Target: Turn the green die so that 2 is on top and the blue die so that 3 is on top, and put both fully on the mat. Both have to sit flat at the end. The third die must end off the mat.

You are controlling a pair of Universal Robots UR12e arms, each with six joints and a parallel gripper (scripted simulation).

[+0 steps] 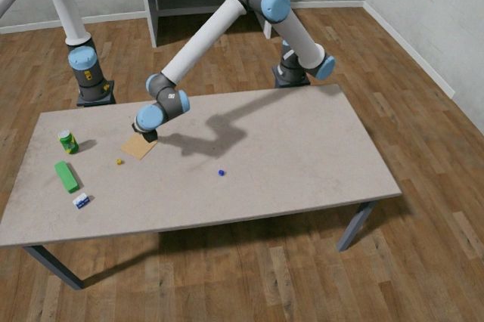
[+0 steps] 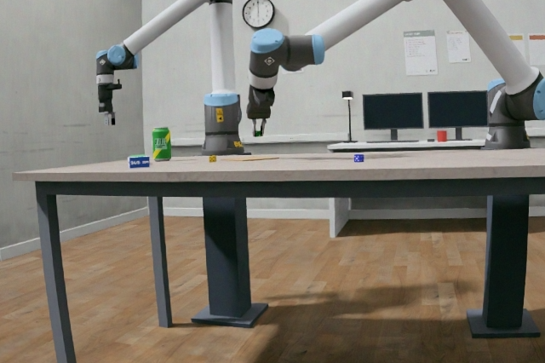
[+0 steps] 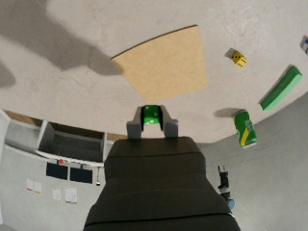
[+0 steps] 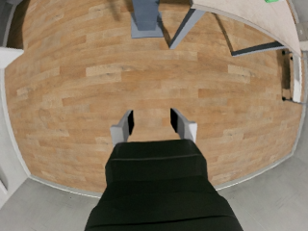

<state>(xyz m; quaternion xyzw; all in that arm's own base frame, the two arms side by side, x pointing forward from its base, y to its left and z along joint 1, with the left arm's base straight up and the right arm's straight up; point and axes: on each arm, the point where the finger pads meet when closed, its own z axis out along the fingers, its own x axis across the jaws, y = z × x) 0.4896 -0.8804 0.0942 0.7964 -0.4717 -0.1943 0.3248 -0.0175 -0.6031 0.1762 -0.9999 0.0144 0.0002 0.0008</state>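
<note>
Right now my left hand is 1 cm past the green die, 1 cm to the left of it and 1 cm above it. Also, from my left hand: yellow die: 11 cm ahead, 12 cm to the right, 8 cm below; then white box: 31 cm ahead, 27 cm to the right, 8 cm below; then tan mat: 3 cm to the right, 9 cm below.
</note>
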